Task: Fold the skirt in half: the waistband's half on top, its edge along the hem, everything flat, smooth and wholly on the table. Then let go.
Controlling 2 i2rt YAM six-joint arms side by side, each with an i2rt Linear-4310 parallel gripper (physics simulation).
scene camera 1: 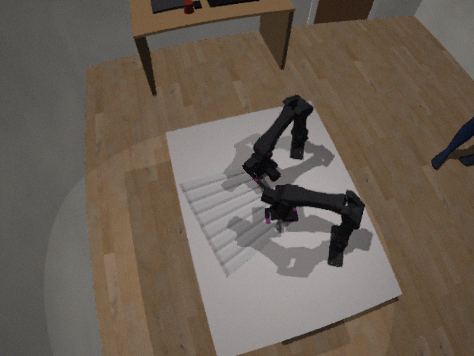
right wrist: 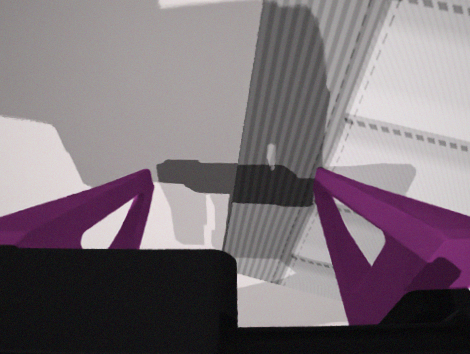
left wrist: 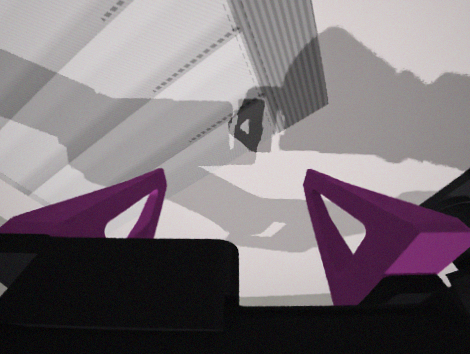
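The white pleated skirt (scene camera 1: 212,212) (left wrist: 165,45) (right wrist: 410,90) lies spread flat, its wide hem at the left in scene camera 1. Its grey ribbed waistband (left wrist: 295,55) (right wrist: 280,115) is at the narrow end, largely hidden by the arms in scene camera 1. My left gripper (scene camera 1: 281,215) (left wrist: 235,176) is open and empty above the table, near the waistband's lower end in the picture. My right gripper (scene camera 1: 263,170) (right wrist: 233,177) is open and empty above the waistband's upper end; the band shows between and beyond its fingertips in the right wrist view.
The white table top (scene camera 1: 310,310) carries both arms, whose forearms come close together near the waistband. Arm shadows fall across skirt and table. A wooden desk (scene camera 1: 215,17) with a red cup (scene camera 1: 188,7) stands at the top. A blue leg-like shape (scene camera 1: 455,142) is at the right.
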